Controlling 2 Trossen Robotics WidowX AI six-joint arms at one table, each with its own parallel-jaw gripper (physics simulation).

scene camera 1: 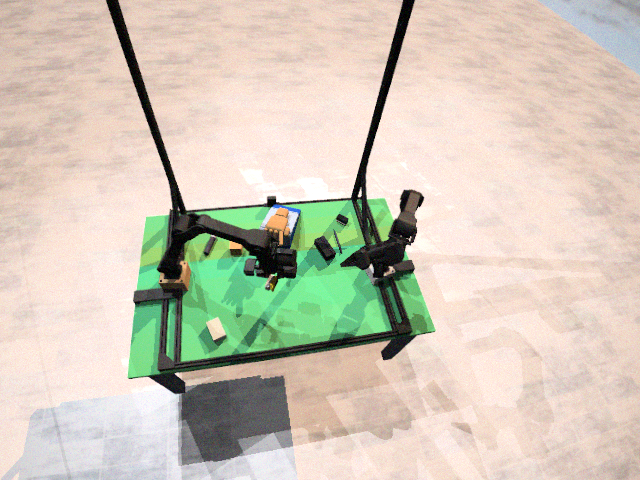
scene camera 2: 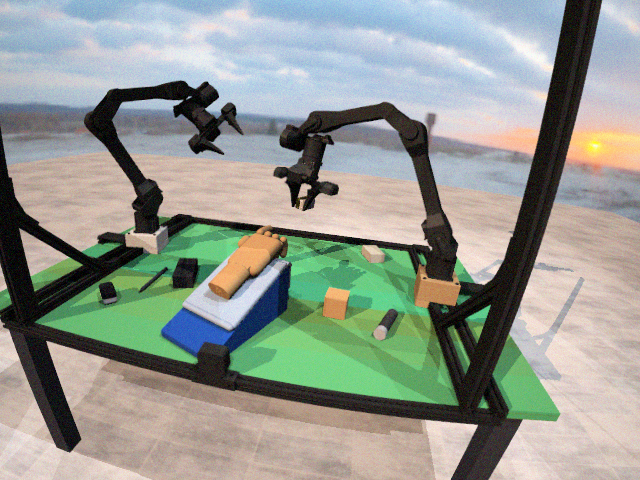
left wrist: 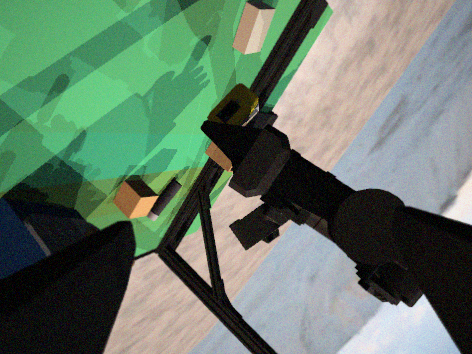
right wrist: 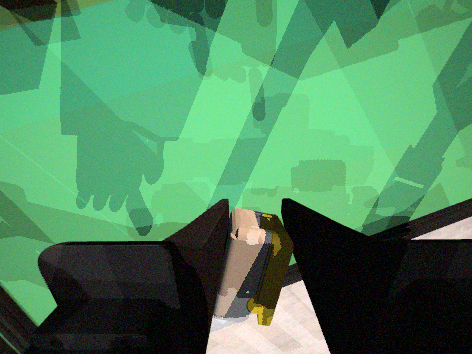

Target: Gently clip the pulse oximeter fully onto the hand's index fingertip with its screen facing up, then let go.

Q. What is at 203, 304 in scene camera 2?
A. A blue and grey pad.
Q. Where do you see a blue and grey pad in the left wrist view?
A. At 40, 230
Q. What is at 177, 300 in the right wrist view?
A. My right gripper.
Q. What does the tan cube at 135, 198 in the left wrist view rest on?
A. The table.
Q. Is my left gripper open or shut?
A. Open.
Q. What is my left gripper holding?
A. Nothing.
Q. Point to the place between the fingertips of my left gripper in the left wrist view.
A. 264, 227
